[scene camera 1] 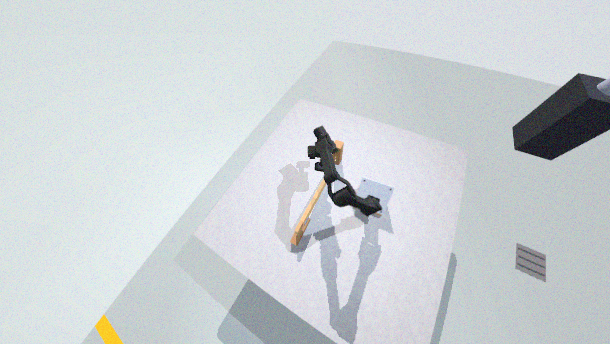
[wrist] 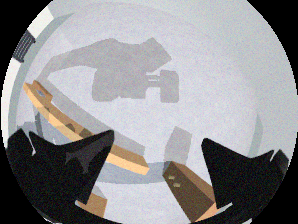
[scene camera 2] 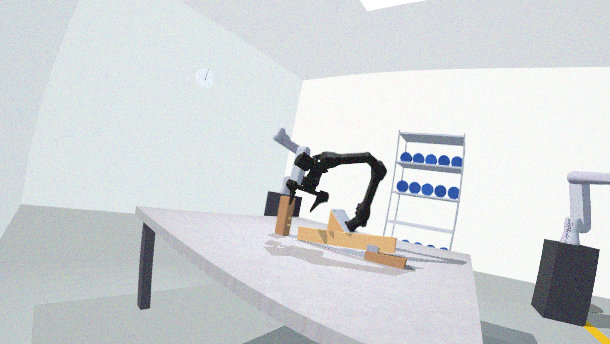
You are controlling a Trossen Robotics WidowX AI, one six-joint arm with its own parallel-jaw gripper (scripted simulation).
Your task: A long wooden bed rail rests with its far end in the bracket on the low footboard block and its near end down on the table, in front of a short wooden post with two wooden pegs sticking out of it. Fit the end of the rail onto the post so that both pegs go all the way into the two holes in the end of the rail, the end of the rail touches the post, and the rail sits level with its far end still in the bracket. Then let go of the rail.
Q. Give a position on a short wooden post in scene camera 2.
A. At 285, 211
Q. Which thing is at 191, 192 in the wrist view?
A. A short wooden post.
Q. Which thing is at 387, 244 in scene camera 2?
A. A long wooden rail.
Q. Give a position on a long wooden rail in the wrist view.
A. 71, 129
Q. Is my gripper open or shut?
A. Open.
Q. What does my gripper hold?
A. Nothing.
